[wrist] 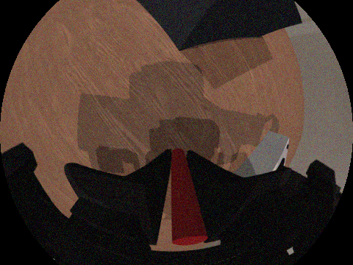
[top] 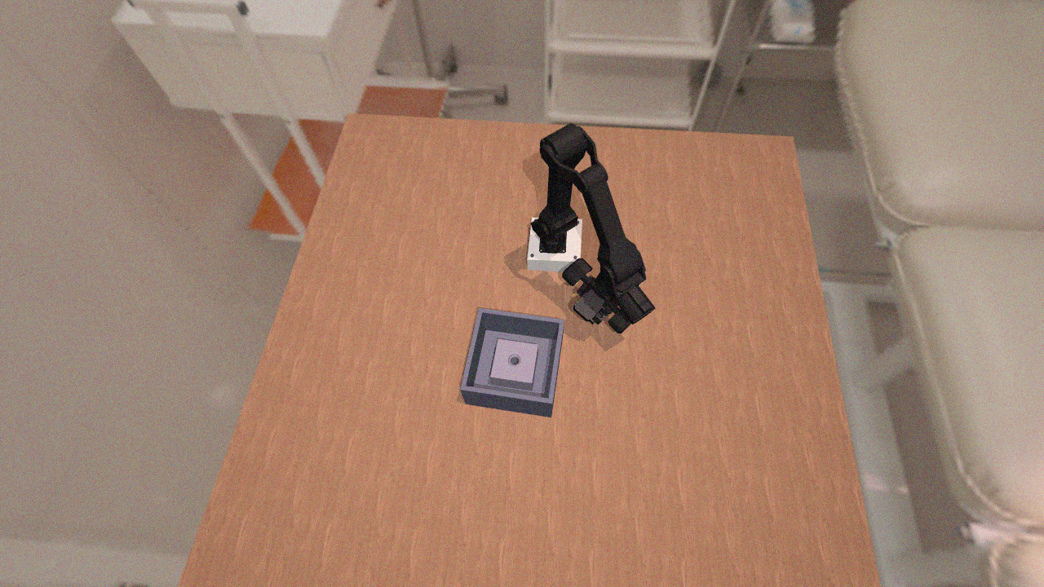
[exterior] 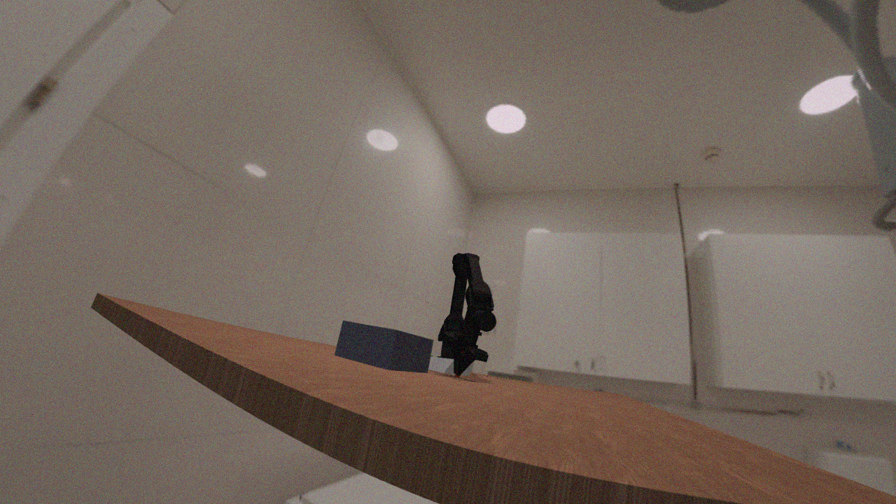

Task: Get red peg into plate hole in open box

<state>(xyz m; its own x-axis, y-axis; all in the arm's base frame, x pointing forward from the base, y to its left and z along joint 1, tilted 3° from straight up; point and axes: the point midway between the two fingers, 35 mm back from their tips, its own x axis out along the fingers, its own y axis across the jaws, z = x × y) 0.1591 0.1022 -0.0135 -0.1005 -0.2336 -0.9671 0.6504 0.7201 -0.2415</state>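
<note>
Right now my gripper tip is 3 cm below the red peg and 1 cm to the right of it. Round my gripper tip: pale plate: 17 cm ahead, 16 cm to the right, 4 cm above; blue-grey box: 17 cm ahead, 16 cm to the right, 2 cm above.
</note>
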